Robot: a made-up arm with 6 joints.
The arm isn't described. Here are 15 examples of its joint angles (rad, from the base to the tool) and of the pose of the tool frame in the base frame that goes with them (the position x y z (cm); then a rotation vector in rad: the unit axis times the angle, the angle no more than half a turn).
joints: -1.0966 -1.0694 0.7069 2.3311 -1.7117 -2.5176
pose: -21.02 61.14 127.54 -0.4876 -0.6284 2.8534
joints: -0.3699 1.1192 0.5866 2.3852 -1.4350 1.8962
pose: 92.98 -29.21 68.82 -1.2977 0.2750 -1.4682
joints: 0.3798 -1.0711 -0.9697 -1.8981 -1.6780 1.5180
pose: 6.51 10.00 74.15 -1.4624 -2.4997 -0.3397
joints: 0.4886 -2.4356 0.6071 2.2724 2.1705 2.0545
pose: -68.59 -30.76 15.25 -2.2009 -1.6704 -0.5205
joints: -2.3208 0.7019 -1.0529 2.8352 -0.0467 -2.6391
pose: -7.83 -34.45 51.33 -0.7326 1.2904 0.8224
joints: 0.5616 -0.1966 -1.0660 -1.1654 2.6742 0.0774
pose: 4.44 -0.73 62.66 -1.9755 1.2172 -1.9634
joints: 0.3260 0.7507 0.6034 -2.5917 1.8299 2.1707
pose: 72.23 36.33 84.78 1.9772 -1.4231 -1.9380
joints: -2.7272 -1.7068 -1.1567 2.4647 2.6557 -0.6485
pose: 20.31 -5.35 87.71 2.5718 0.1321 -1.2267
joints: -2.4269 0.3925 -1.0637 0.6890 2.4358 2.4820
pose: -30.41 -11.49 63.00 -0.3648 -1.0637 -1.2254
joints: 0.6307 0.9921 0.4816 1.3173 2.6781 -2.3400
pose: 79.03 46.28 80.80 0.4078 -2.4079 1.0509
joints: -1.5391 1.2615 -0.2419 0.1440 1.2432 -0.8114
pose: -16.23 -55.26 33.69 -1.7068 1.6045 -0.4027
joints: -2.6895 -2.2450 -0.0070 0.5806 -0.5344 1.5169
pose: 59.36 40.68 64.83 -1.4683 -1.4193 -0.9649
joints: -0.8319 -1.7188 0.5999 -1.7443 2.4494 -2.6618
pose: -39.12 49.61 98.88 -1.6150 1.9180 0.0803
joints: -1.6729 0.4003 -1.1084 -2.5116 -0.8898 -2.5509
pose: 16.19 -17.00 58.90 2.4345 -1.1117 -1.1930
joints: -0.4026 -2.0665 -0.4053 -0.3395 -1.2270 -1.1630
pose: -36.75 -4.43 87.30 -1.9862 -0.2231 -0.4628
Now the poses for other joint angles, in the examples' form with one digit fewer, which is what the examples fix.
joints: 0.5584 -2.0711 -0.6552 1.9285 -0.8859 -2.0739
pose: -42.5 -25.3 86.6 -1.496 0.211 -1.482
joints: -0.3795 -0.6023 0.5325 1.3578 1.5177 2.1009
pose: -18.3 1.0 148.5 -1.291 -1.187 0.903
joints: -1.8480 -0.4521 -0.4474 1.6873 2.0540 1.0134
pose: -6.8 -22.5 119.0 0.594 0.165 0.170
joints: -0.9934 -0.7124 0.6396 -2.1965 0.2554 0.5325
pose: 4.4 7.2 141.3 -1.586 -0.199 -1.789
